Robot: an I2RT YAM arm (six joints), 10 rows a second.
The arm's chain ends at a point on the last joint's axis. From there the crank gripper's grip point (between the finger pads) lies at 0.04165 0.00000 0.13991 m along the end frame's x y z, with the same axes.
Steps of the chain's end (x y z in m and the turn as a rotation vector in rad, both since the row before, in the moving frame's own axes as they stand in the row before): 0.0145 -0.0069 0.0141 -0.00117 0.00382 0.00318; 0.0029 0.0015 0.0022 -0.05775 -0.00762 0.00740; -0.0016 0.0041 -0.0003 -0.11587 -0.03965 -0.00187; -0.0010 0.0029 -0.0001 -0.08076 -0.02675 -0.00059; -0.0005 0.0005 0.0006 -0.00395 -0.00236 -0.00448; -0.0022 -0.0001 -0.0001 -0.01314 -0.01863 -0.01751; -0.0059 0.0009 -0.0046 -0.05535 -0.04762 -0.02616
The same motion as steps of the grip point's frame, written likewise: 0.0150 -0.0066 0.0139 -0.00117 0.00382 0.00318; 0.0018 0.0099 0.0023 -0.05775 -0.00762 0.00740; -0.0072 0.0203 0.0003 -0.11587 -0.03965 -0.00187; -0.0047 0.0142 0.0005 -0.08076 -0.02675 -0.00059; -0.0008 0.0009 0.0007 -0.00395 -0.00236 -0.00448; -0.0048 0.0010 0.0006 -0.01314 -0.01863 -0.01751; -0.0125 0.0077 -0.0030 -0.05535 -0.04762 -0.02616
